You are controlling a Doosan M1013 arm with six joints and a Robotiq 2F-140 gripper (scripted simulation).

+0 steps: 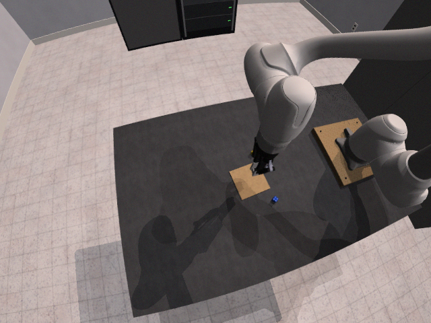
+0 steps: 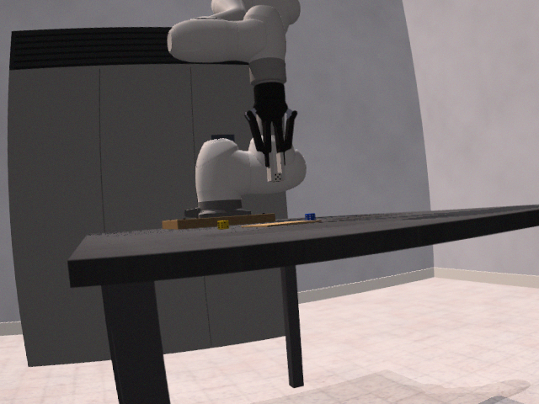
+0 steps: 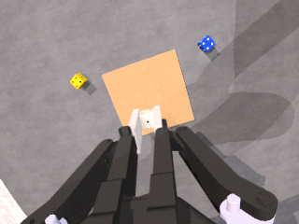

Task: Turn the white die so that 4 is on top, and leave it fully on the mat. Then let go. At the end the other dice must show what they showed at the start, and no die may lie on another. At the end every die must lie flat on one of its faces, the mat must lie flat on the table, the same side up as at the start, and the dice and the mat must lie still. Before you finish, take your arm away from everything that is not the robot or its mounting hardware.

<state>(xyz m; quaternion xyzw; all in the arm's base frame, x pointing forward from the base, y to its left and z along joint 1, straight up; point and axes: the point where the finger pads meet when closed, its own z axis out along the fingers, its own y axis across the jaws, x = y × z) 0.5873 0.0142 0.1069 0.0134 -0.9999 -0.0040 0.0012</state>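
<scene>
Right now the tan mat is 130 mm below my hand. Round my hand: white die: 20 mm below; then blue die: 80 mm behind, 110 mm to the left, 130 mm below; then yellow die: 60 mm behind, 120 mm to the right, 130 mm below.
</scene>
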